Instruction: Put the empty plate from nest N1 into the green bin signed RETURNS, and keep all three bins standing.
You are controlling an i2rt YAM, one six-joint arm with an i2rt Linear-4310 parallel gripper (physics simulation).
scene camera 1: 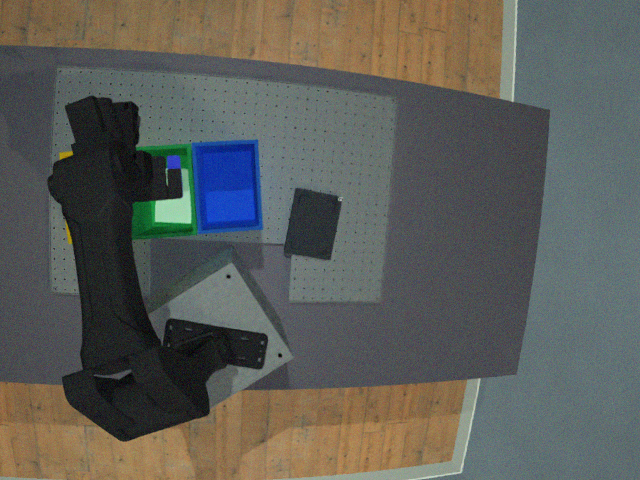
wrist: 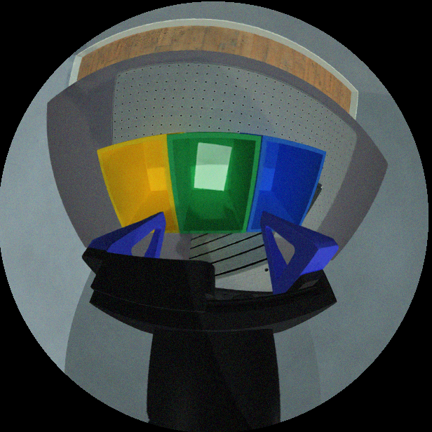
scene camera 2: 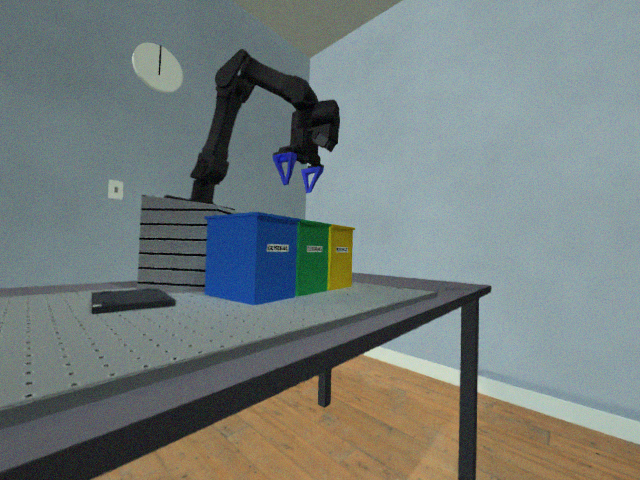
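Seen in the pictures: gripper, between the fingertips: point(scene camera 2: 297, 189); arm's base, origin of its link: point(scene camera 1: 215, 343) point(scene camera 2: 200, 206).
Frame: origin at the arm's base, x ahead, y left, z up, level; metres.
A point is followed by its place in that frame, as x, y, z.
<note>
The green bin point(scene camera 1: 190, 206) point(scene camera 2: 311, 268) point(wrist: 237, 210) stands upright between the blue bin point(scene camera 1: 227, 175) @(0.328, 0.036, -0.233) point(scene camera 2: 232, 258) @(0.330, -0.027, -0.148) point(wrist: 290, 175) and the yellow bin point(scene camera 2: 341, 268) @(0.320, 0.302, -0.177) point(wrist: 135, 180). A pale, flat plate point(scene camera 1: 173, 209) @(0.225, 0.147, -0.220) point(wrist: 212, 166) lies inside the green bin; its well pattern cannot be made out. My gripper point(scene camera 2: 297, 188) @(0.286, 0.164, 0.036) point(wrist: 212, 216) is open with its blue fingers wide apart, and hangs above the bins with no object between the fingers. In scene camera 1 the arm hides most of the yellow bin and part of the green one. The bin signs are too blurred to read.
A dark flat nest point(scene camera 1: 312, 224) @(0.250, -0.190, -0.223) point(scene camera 2: 133, 299) @(0.293, -0.194, -0.223) lies on the perforated board point(scene camera 1: 341, 139) @(0.473, -0.222, -0.235) point(scene camera 2: 206, 330) @(0.511, -0.134, -0.235) point(wrist: 175, 100), to the right of the blue bin in scene camera 1. The grey pedestal point(scene camera 1: 206, 294) @(0.092, 0.032, -0.011) point(scene camera 2: 170, 248) @(0.067, -0.093, -0.132) under the arm stands close to the bins.
</note>
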